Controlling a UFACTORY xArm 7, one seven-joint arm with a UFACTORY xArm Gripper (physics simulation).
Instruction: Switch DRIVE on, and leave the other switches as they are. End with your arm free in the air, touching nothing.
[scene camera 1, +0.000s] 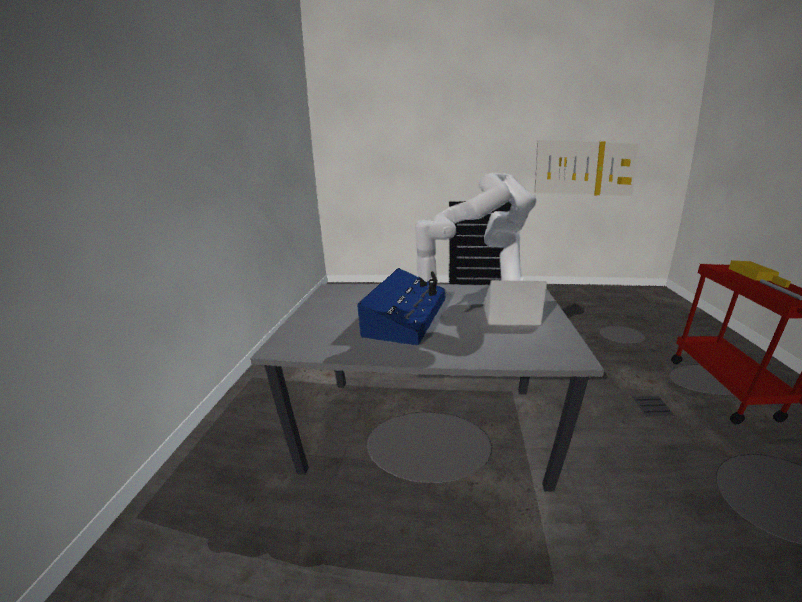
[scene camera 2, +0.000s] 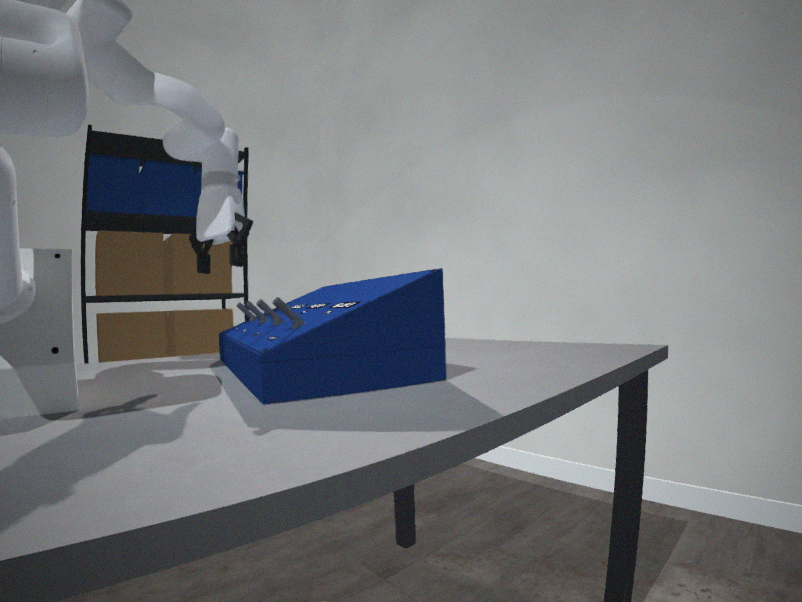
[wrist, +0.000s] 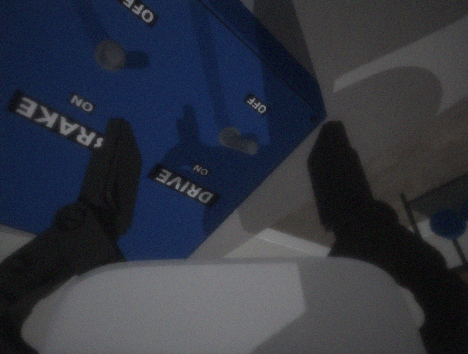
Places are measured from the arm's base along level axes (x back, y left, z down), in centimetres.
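Pixels of known places: gripper, between the fingertips: (scene camera 1: 428, 290) (scene camera 2: 219, 269) (wrist: 227, 140); arm's base, origin of its link: (scene camera 1: 511, 289).
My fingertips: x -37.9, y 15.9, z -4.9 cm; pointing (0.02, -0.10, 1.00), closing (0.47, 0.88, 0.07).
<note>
For each thing: its top centre in the pictures, then the offset to it from my fingertips. "spot": a spot on its surface instead. Level surfaces: height alone.
- table, height of its surface: dz +19.1 cm
- DRIVE lever, centre of its top: (wrist: 240, 160) (scene camera 2: 245, 302) dx -7.1, dy +5.1, dz +6.4 cm
- DRIVE nameplate, a spot on its surface: (wrist: 185, 185) spot: dx -15.1, dy +3.3, dz +7.8 cm
- BRAKE lever, centre of its top: (wrist: 102, 72) (scene camera 2: 255, 300) dx -4.8, dy -6.7, dz +6.4 cm
The blue switch box (scene camera 1: 391, 324) (scene camera 2: 362, 369) (wrist: 165, 225) stands on the table (scene camera 1: 304, 346) (scene camera 2: 362, 440), with several grey levers on its sloped face. The DRIVE lever (wrist: 239, 141) stands between its OFF label (wrist: 256, 104) and ON label (wrist: 201, 170) in the wrist view, its tip leaning to the image's lower right. The DRIVE nameplate (wrist: 185, 185) is beside it. The BRAKE lever (wrist: 111, 55) is up and left of it. My gripper (scene camera 1: 428, 288) (scene camera 2: 220, 265) (wrist: 227, 140) is open and empty, above the box's DRIVE end, apart from the levers in scene camera 2.
A white box (scene camera 1: 516, 303) (scene camera 2: 55, 301) stands on the table near the arm's base. A rack (scene camera 2: 84, 285) with blue and brown boxes stands behind in scene camera 2. A red cart (scene camera 1: 751, 289) stands right of the table in scene camera 1.
</note>
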